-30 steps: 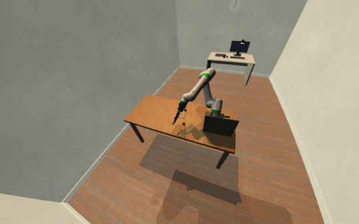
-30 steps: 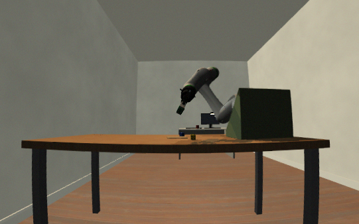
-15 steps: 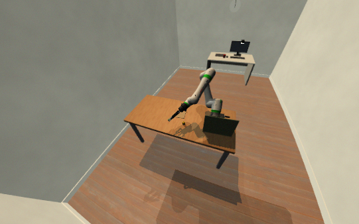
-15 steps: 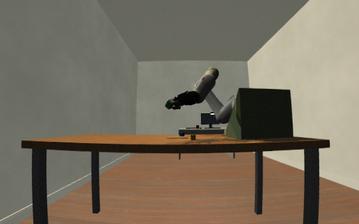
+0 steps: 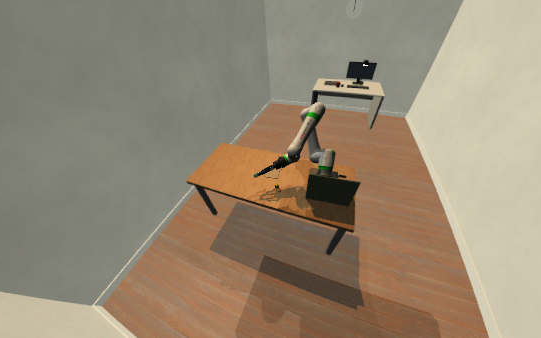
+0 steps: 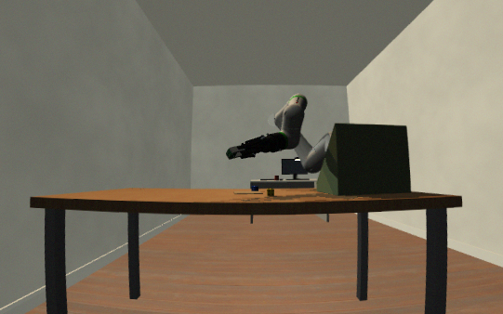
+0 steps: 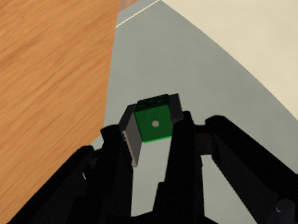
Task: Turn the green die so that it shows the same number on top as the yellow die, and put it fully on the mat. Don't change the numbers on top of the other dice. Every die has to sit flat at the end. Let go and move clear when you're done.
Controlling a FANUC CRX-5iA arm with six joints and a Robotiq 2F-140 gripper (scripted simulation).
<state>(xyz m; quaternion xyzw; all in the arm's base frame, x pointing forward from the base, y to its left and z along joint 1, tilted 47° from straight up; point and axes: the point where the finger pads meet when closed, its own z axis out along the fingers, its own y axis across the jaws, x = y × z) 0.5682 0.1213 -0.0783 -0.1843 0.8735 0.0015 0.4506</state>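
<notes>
Now: the green die 2 cm ahead of my hand, 1 cm to the left of it and 1 cm below it. From my hand the other things lie so: blue die 11 cm behind, 33 cm to the right, 17 cm below; yellow die 15 cm behind, 5 cm to the right, 17 cm below; pale mat 6 cm behind, 22 cm to the right, 19 cm below.
</notes>
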